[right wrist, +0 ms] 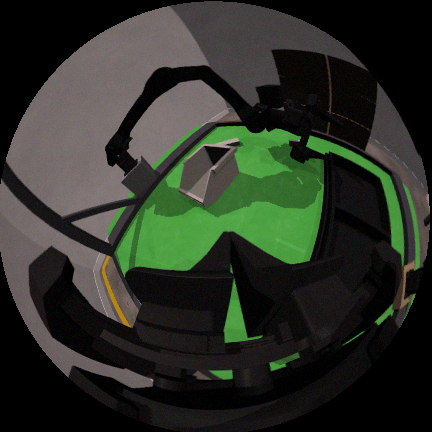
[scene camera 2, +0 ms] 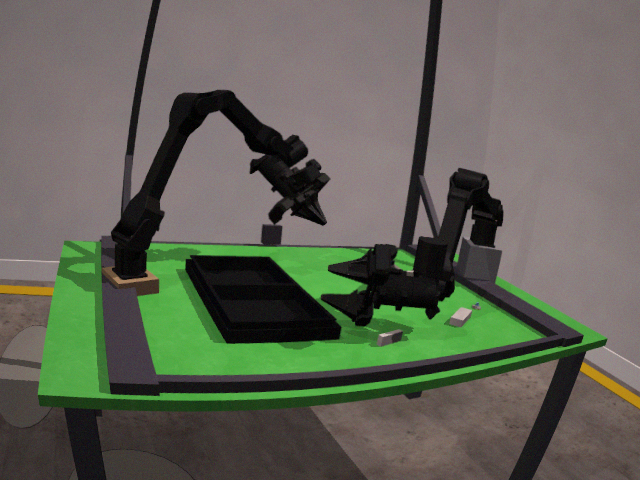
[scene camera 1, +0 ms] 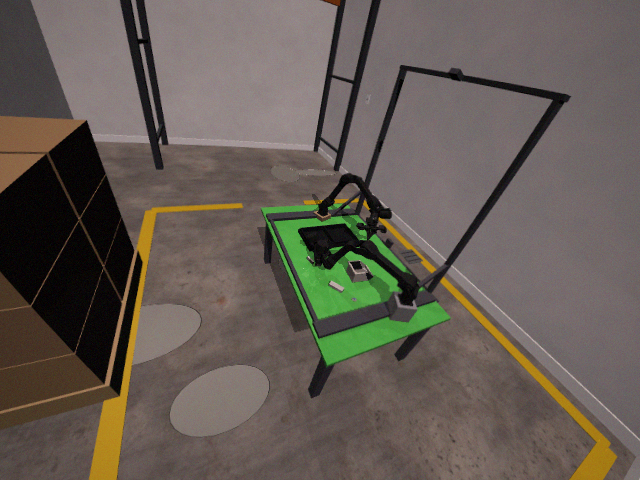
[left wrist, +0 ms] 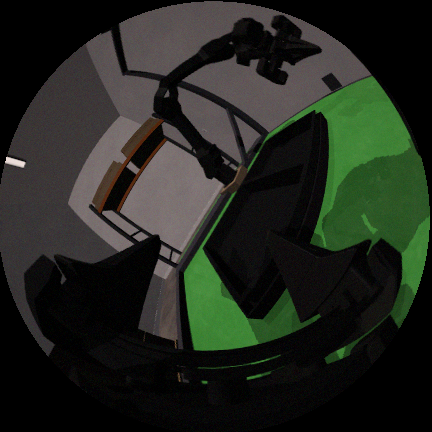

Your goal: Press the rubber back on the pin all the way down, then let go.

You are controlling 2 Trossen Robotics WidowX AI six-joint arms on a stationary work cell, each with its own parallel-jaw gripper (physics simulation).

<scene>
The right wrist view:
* left gripper: 339, 143
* right gripper: 227, 236
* grey box: 206, 173
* dark rail: 161, 170
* grey block: 142, 174
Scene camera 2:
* left gripper: 324, 283
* right gripper: 325, 224
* black tray: 251, 299
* dark rail: 131, 371
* grey block: 479, 262
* tan block: 148, 285
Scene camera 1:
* dark rail: 335, 324
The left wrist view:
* left gripper: 213, 237
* right gripper: 320, 49
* black tray: 283, 190
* dark rail: 222, 199
</scene>
